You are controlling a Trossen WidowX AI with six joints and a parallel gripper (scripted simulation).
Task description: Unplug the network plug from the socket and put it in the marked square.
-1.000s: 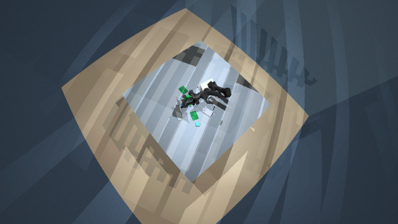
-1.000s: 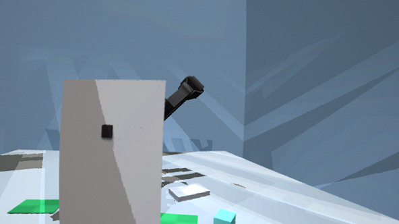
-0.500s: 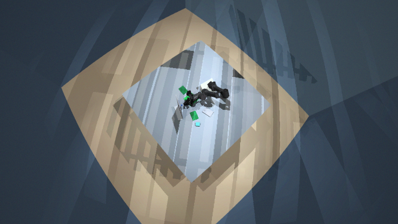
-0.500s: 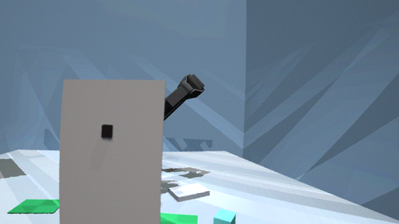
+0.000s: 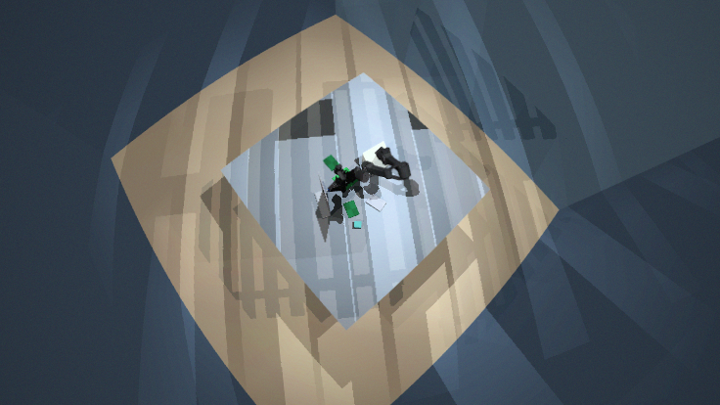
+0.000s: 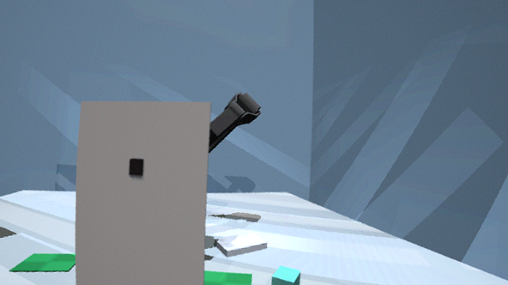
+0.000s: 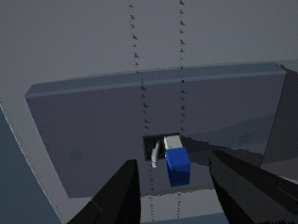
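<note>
Right now my gripper tip is 10 mm short of the blue plug. From my gripper tip the other things lie so: flat grey piece: 200 mm below, 200 mm behind, 190 mm to the left; then cyan cube: 220 mm to the left, 190 mm below, 20 mm behind; then grey upright panel: 80 mm below, 30 mm ahead, 10 mm to the right.
</note>
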